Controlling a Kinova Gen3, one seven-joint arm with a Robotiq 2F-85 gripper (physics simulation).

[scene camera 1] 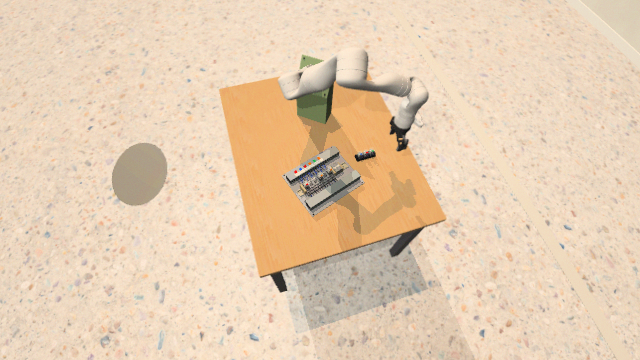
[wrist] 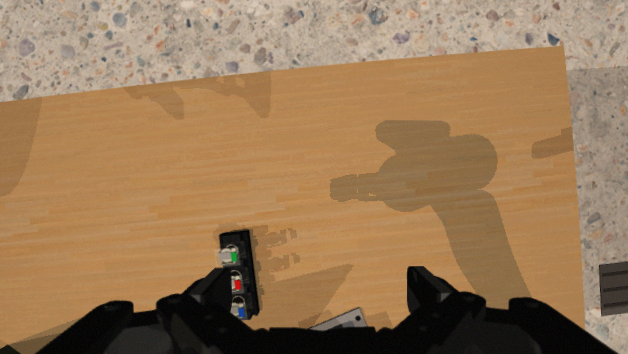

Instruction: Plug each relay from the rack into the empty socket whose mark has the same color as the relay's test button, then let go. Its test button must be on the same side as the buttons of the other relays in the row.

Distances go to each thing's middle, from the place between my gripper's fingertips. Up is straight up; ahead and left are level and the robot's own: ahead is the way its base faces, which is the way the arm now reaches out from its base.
Right now my hand is 230 mm above the black rack (wrist: 229,237), 120 mm past it and 10 mm to the left of it. From my hand the other things lie so: grey panel (scene camera 1: 295,186): 270 mm to the right, 240 mm below, 170 mm behind.
